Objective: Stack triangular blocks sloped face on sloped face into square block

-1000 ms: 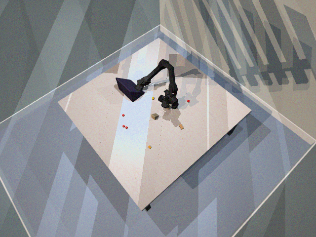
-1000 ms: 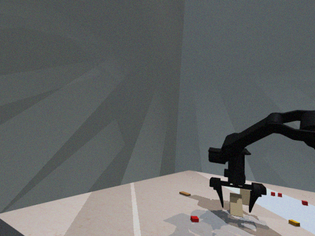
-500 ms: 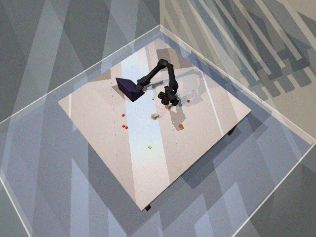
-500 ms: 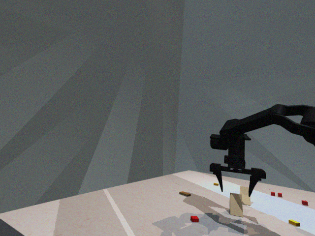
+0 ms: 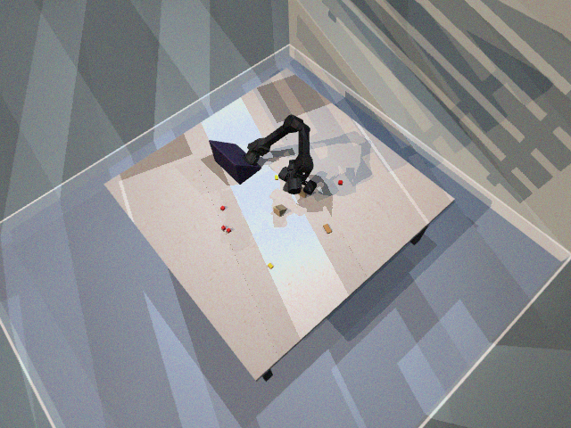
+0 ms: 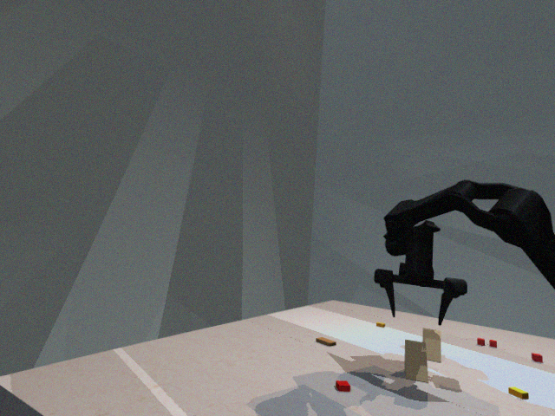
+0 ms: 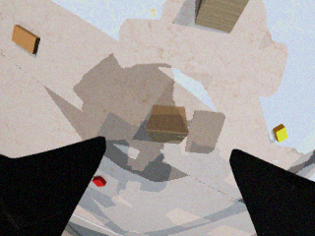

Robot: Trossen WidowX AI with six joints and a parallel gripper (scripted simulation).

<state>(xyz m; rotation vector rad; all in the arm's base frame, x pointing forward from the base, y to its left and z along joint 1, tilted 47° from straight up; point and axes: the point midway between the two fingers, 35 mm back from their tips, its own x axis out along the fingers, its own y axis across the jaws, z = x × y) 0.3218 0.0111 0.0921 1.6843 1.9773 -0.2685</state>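
Now: the red cube 22 cm to the left of my gripper tip, 10 cm below it and 7 cm ahead of it. The rest, counted from my gripper tip: flat block: 22 cm ahead, 10 cm below, 1 cm to the right.
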